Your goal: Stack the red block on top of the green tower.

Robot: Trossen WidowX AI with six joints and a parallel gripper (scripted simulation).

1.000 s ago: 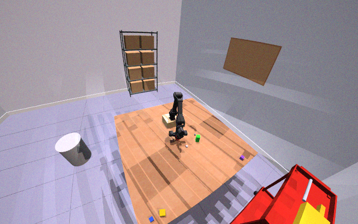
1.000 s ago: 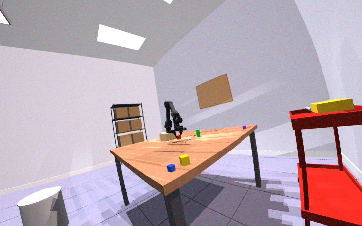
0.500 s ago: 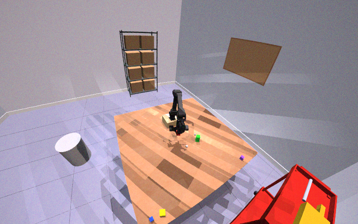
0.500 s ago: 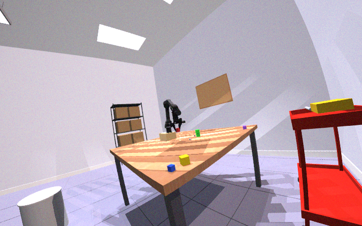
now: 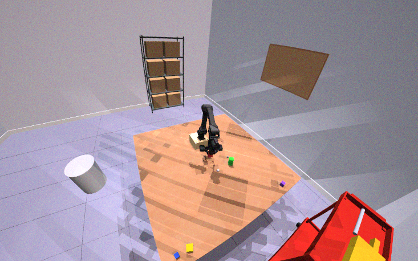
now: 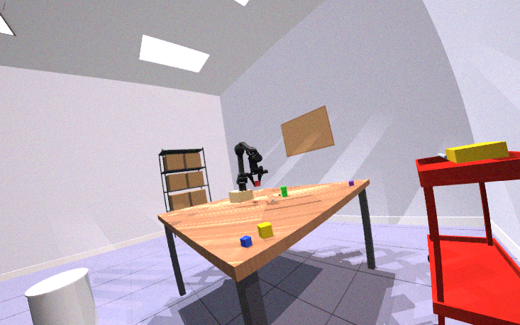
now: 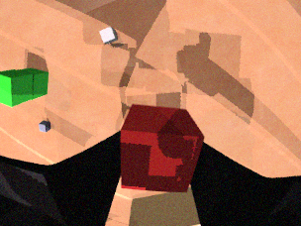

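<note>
Now: gripper tip 2 cm short of the small grey ball, 21 cm to the right of it and 12 cm above it. Also, from my gripper tip: small white cube 10 cm ahead, 3 cm to the left, 12 cm below; then yellow cube 48 cm ahead, 45 cm to the right, 11 cm below; then red block 1 cm above.
</note>
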